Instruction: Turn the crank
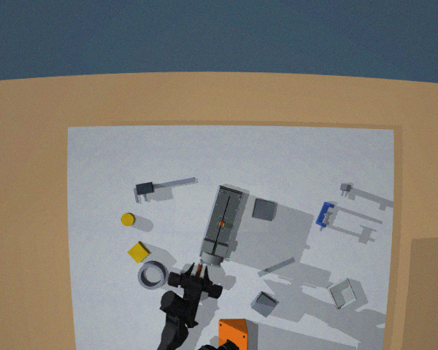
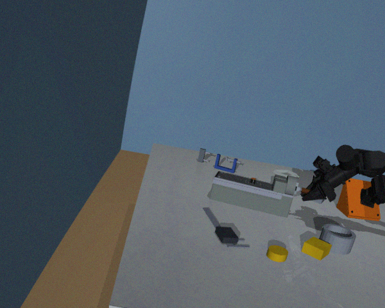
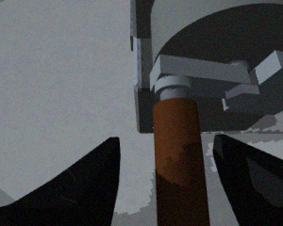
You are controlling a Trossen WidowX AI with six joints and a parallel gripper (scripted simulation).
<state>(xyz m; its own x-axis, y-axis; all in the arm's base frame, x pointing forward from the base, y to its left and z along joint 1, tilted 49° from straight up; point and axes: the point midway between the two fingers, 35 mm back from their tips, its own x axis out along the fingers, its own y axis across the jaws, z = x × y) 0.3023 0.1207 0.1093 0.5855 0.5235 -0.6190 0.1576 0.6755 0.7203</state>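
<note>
My gripper tip is now 2 cm below the brown crank handle and 2 cm past it. The rest, counted from my gripper tip: flat grey bar 29 cm to the right, 7 cm below; then red pointer 16 cm ahead, 6 cm to the right, 1 cm above; then yellow block 24 cm to the left, 6 cm below.
</note>
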